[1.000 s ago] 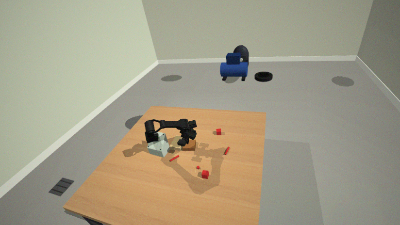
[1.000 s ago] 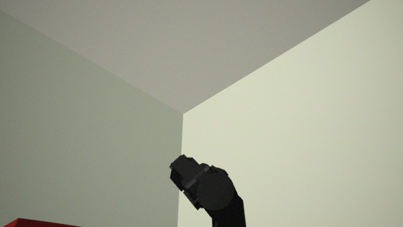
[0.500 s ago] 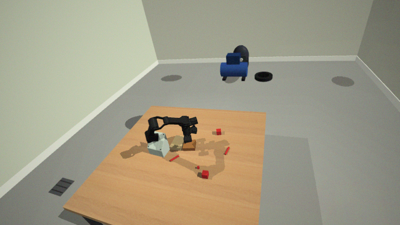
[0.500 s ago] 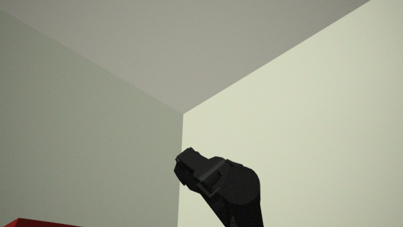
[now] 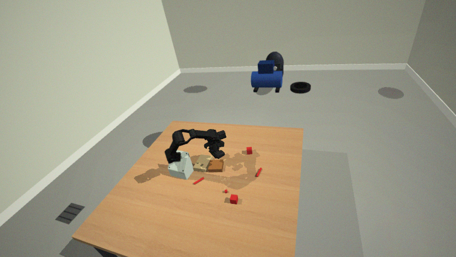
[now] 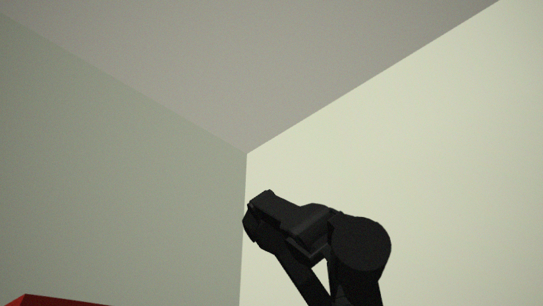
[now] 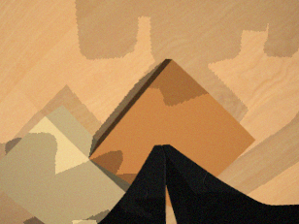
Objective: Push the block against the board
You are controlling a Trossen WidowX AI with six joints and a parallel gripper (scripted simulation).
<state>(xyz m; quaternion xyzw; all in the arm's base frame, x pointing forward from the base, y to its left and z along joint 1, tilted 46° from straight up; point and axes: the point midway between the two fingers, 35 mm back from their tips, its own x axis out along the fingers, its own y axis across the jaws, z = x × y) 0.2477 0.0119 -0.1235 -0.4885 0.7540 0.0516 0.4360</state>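
The brown square block is 3 cm to the right of my gripper tip and 5 cm below it. Round my gripper tip: tiny red piece 13 cm ahead, 24 cm to the right, 6 cm below; pale board 11 cm behind, 1 cm to the right, 5 cm below.
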